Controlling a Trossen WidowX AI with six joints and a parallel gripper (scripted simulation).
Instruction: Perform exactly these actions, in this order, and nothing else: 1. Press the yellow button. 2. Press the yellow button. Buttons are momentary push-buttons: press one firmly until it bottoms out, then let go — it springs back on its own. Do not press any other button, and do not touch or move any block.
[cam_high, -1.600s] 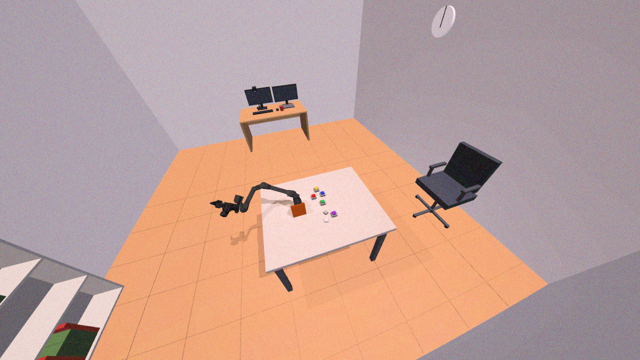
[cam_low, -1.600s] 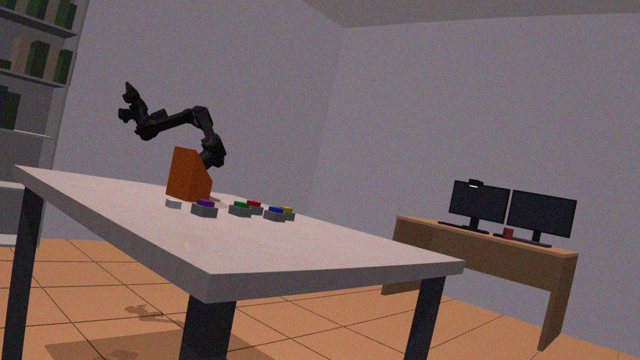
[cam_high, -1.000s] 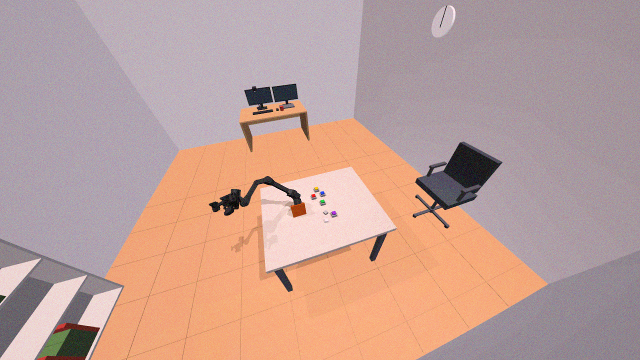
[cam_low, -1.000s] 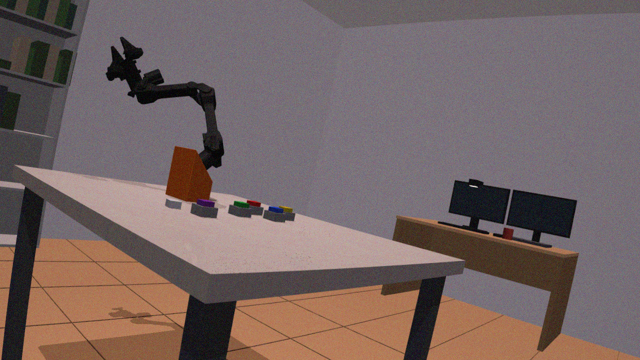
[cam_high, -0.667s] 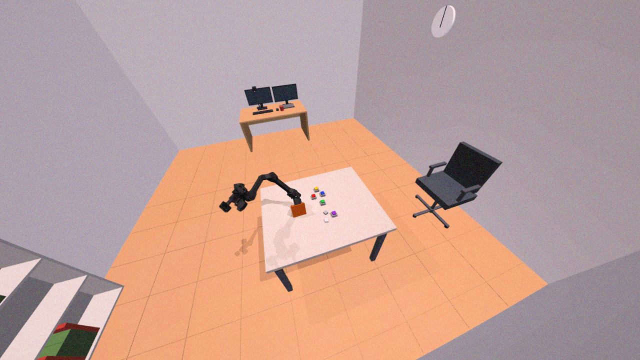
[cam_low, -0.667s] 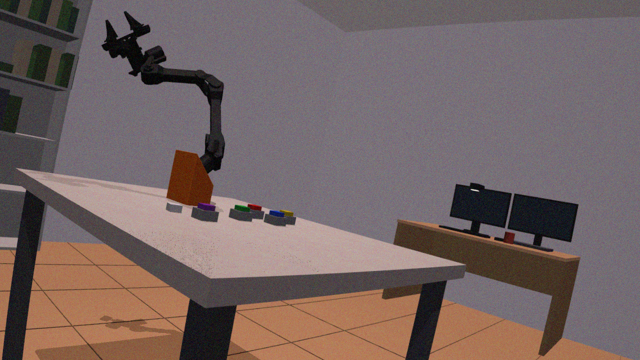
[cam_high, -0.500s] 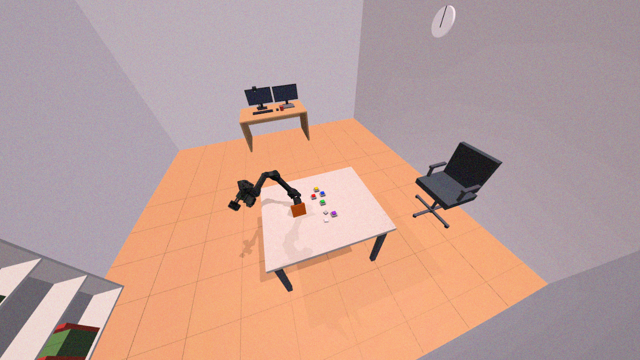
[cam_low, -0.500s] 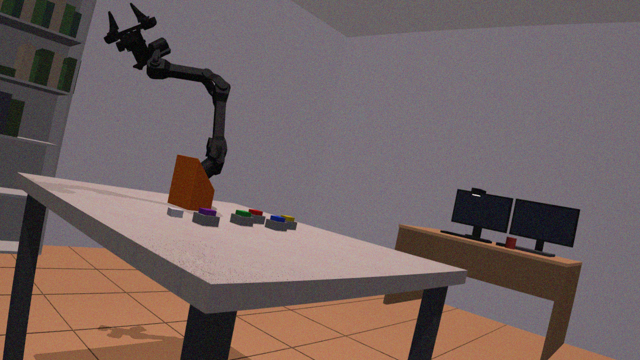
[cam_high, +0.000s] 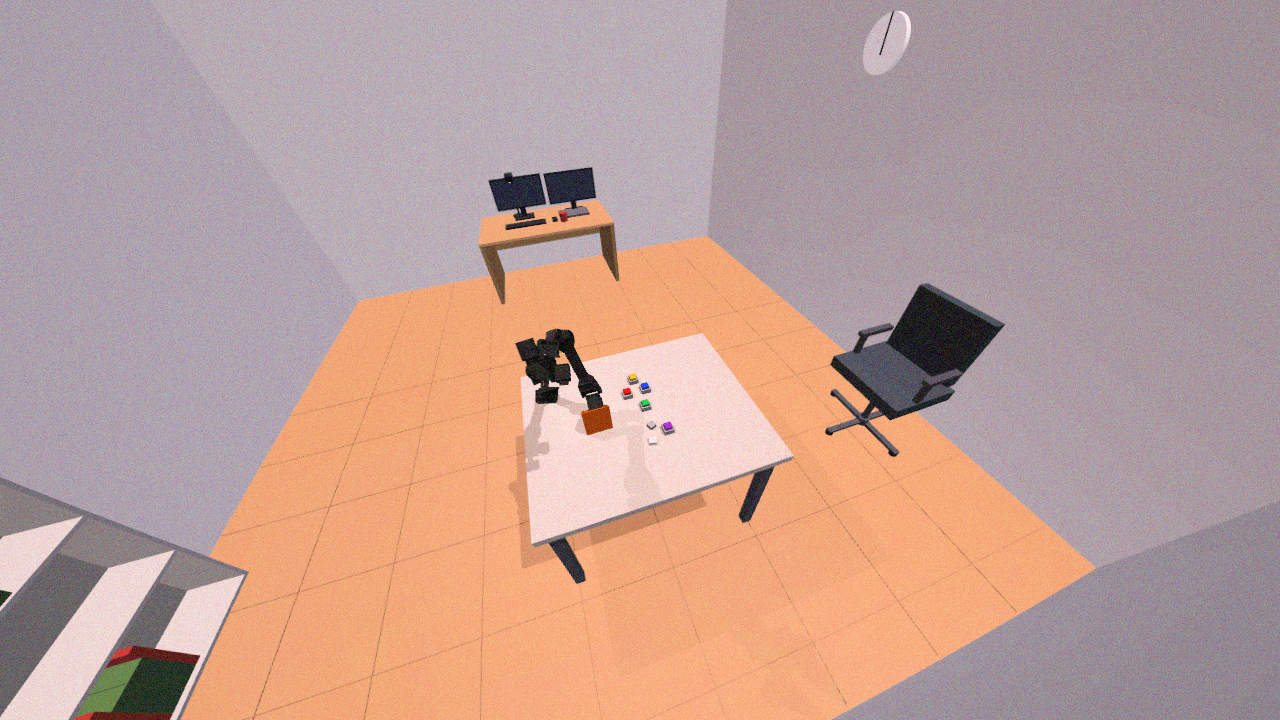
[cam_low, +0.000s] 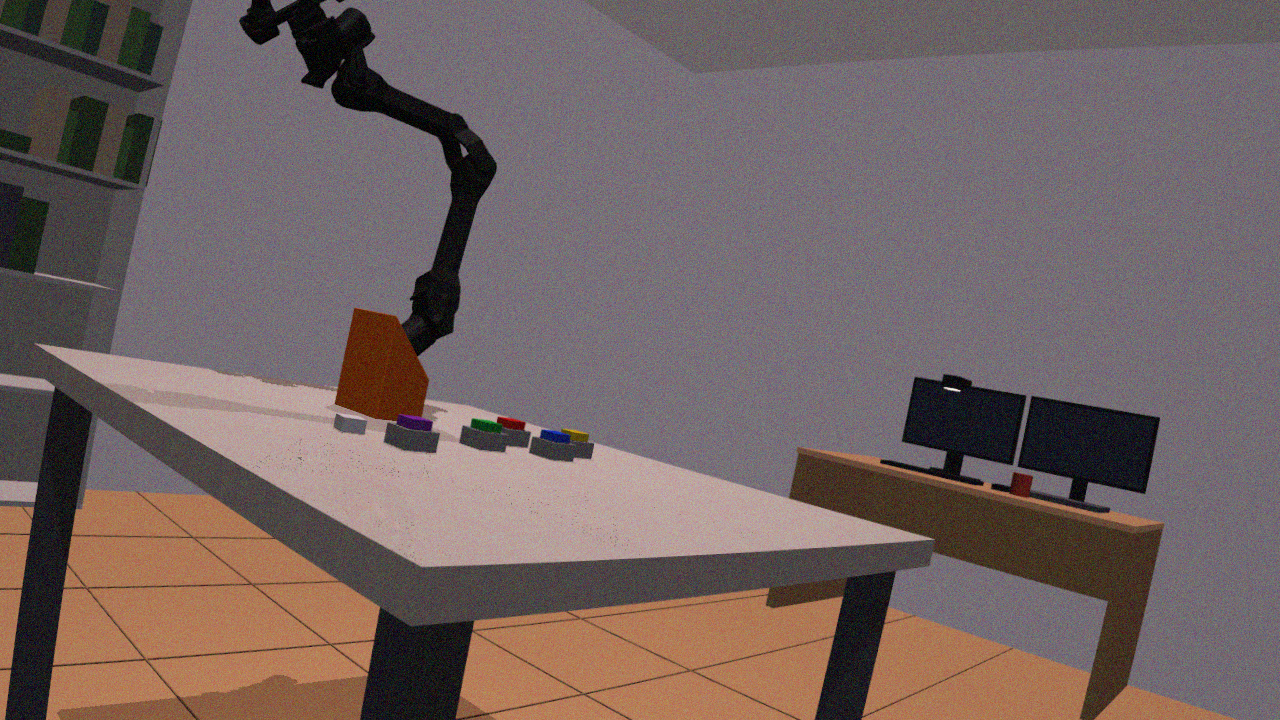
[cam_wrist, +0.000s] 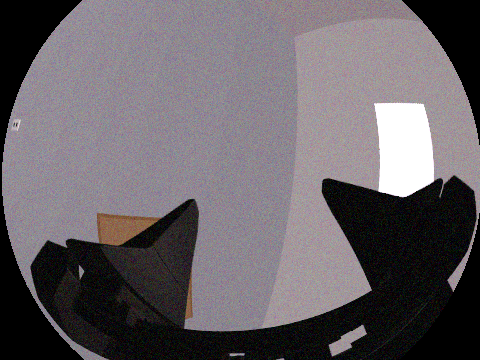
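The yellow button lies 28 cm ahead of my gripper tip, 53 cm to the left of it and 62 cm below it. Also, from my gripper tip: purple button (37 cm ahead, 18 cm to the left, 62 cm below); red button (23 cm ahead, 44 cm to the left, 62 cm below); green button (30 cm ahead, 34 cm to the left, 62 cm below).
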